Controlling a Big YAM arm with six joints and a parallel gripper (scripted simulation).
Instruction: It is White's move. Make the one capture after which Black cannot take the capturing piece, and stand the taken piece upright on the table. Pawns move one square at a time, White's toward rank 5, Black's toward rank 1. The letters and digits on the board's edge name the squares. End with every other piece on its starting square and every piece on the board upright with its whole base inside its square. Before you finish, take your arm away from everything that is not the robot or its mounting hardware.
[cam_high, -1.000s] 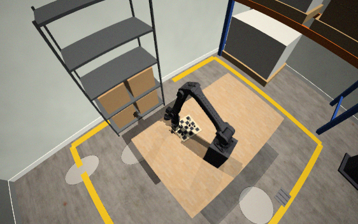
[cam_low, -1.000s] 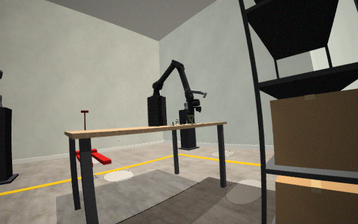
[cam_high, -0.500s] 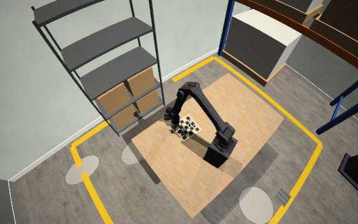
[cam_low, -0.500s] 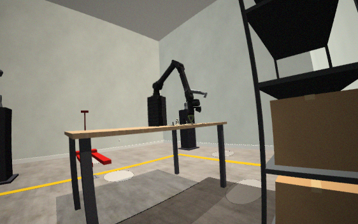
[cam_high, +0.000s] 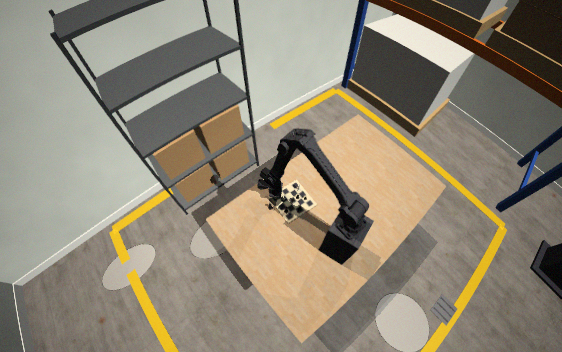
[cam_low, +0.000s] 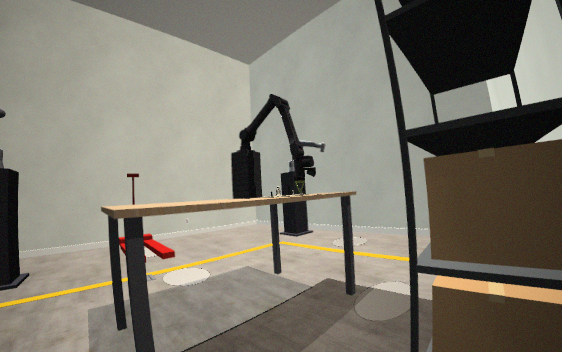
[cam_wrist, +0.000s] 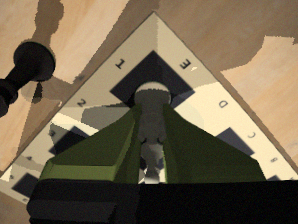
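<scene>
Now: the white pawn 3 cm to the right of my hand, 3 cm behind it and 1 cm below it. Also, from my hand: black piece (11 cm behind, 1 cm to the left, 1 cm above); then chessboard (8 cm behind, 7 cm to the right, 3 cm below); then dark chess piece (7 cm to the left, 3 cm behind).
</scene>
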